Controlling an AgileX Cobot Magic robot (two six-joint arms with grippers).
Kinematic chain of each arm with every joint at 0, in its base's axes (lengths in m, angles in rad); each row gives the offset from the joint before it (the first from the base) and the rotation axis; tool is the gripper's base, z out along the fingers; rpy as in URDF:
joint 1: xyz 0 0 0.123 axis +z
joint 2: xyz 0 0 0 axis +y
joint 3: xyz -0.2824 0 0.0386 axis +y
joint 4: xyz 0.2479 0 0.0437 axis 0.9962 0 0.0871
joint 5: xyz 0 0 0 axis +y
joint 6: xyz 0.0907 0 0.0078 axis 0.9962 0 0.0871
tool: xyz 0 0 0 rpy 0 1.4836 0
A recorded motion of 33 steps. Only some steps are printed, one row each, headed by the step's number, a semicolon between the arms.
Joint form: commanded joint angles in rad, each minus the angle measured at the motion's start. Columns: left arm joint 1, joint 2, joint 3, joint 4, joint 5, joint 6; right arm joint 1, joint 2, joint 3, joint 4, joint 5, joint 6.
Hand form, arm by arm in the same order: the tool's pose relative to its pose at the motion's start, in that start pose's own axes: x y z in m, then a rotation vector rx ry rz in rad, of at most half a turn. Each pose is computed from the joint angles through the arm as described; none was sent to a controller.
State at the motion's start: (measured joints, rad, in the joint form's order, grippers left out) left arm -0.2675 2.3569 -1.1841 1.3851 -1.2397 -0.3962; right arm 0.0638 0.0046 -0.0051 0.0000 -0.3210 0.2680
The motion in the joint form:
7: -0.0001 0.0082 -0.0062 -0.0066 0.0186 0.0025; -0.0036 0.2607 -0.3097 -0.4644 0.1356 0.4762
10: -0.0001 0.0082 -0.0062 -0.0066 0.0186 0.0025; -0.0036 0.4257 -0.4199 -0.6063 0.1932 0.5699
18: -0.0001 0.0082 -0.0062 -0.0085 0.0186 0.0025; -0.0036 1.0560 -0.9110 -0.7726 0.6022 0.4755
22: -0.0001 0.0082 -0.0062 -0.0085 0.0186 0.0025; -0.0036 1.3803 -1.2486 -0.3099 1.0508 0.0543
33: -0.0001 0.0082 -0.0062 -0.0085 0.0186 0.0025; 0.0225 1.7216 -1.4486 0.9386 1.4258 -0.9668
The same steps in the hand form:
7: 0.0035 0.0019 0.0008 -0.0123 0.0154 -0.0015; -0.0561 0.0229 0.0483 -0.0472 0.1235 0.0218
10: 0.0035 0.0019 0.0008 -0.0123 0.0154 -0.0015; -0.0618 0.0234 0.0803 -0.0116 0.2317 -0.0254
18: 0.0034 0.0020 0.0008 -0.0140 0.0147 -0.0022; -0.0492 -0.0057 0.2208 0.2771 0.6405 -0.3314
22: 0.0034 0.0020 0.0008 -0.0140 0.0147 -0.0022; -0.0099 -0.0176 0.2779 0.3877 1.1066 -0.2769
33: 0.0034 0.0020 0.0008 -0.0140 0.0147 -0.0022; 0.0741 0.0562 0.3164 -0.5846 1.3964 0.2461

